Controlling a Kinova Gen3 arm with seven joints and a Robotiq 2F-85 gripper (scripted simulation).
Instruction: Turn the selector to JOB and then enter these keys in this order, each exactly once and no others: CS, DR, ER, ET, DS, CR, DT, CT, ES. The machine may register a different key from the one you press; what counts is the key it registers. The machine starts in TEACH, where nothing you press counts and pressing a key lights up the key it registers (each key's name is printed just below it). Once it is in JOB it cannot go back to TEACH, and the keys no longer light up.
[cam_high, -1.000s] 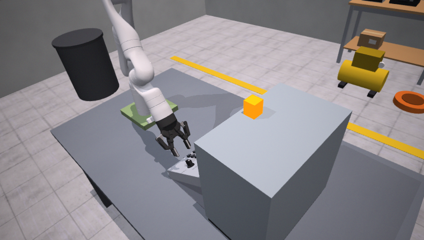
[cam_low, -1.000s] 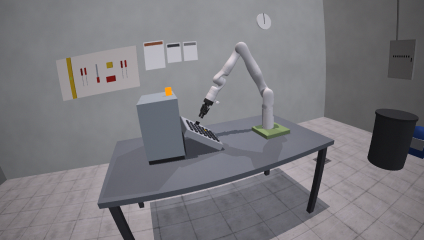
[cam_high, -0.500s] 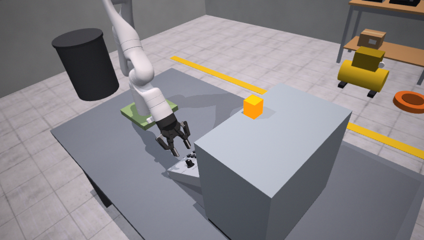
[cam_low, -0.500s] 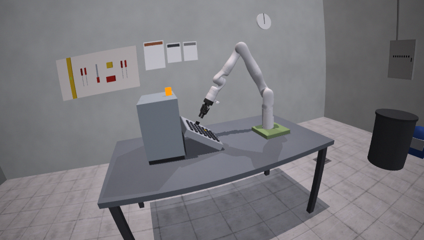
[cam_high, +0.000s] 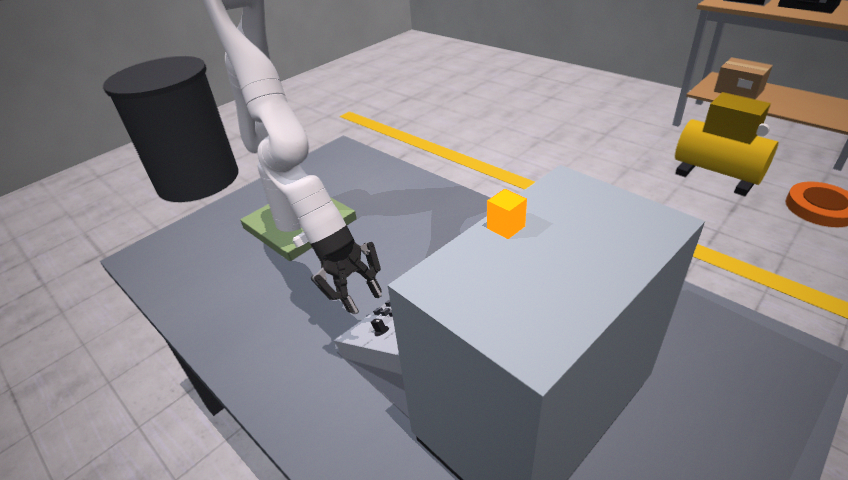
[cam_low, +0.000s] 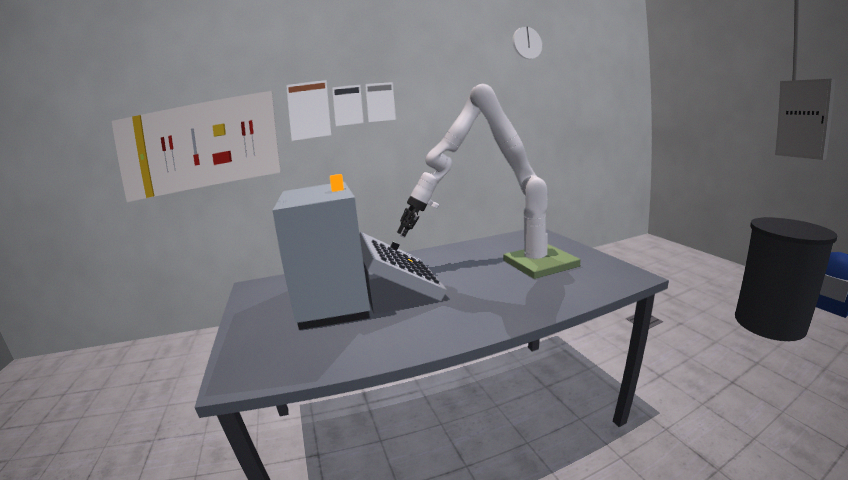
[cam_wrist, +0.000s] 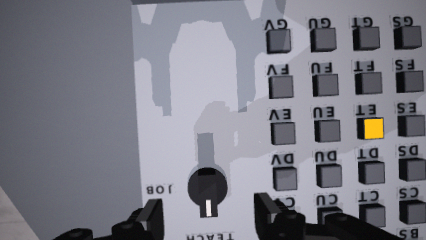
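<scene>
Right now my hand is 50 mm above the black selector knob and 40 mm short of it. The rest, counted from my hand: sloped key panel (110 mm to the left, 100 mm below, 70 mm ahead).
</scene>
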